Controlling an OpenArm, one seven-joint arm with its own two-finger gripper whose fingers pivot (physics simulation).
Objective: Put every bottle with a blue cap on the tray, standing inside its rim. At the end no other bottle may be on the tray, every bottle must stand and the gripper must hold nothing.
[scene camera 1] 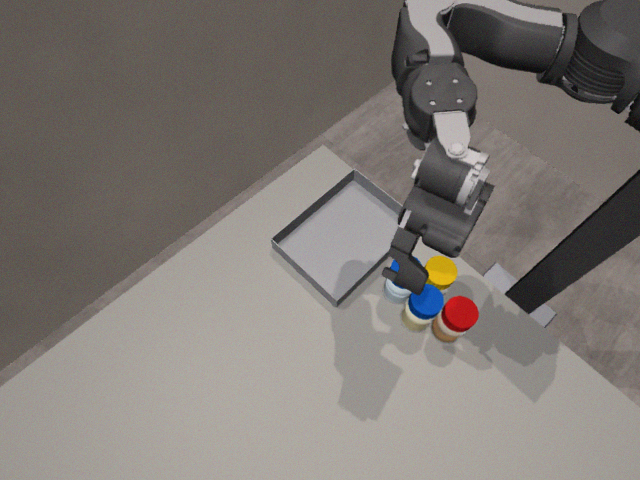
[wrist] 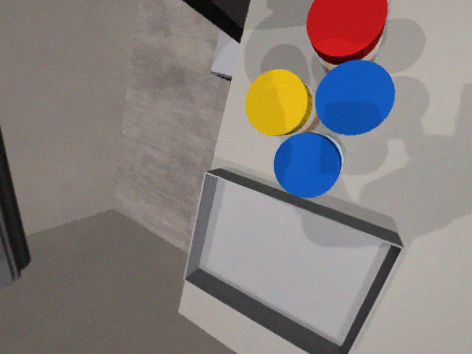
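The grey tray (scene camera 1: 330, 237) (wrist: 285, 250) lies on the table with no bottle in it. A pale bottle with a blue cap (scene camera 1: 397, 292) (wrist: 307, 165) stands outside the tray, close to its rim. A second blue-capped bottle (scene camera 1: 425, 302) (wrist: 355, 97), with yellowish contents, stands beside it. A yellow-capped bottle (scene camera 1: 440, 271) (wrist: 278, 102) and a red-capped bottle (scene camera 1: 459, 314) (wrist: 347, 25) stand close to them. My gripper (scene camera 1: 403, 276) is open above the bottles and partly covers the first blue cap in the scene view. Its far finger is hard to make out there.
The four bottles stand tightly grouped near the table edge. The table (scene camera 1: 206, 335) (wrist: 440, 280) extends away from the tray and bottles. A dark post (scene camera 1: 573, 248) rises beyond the edge near the bottles. A dark gripper part shows at the left of the wrist view.
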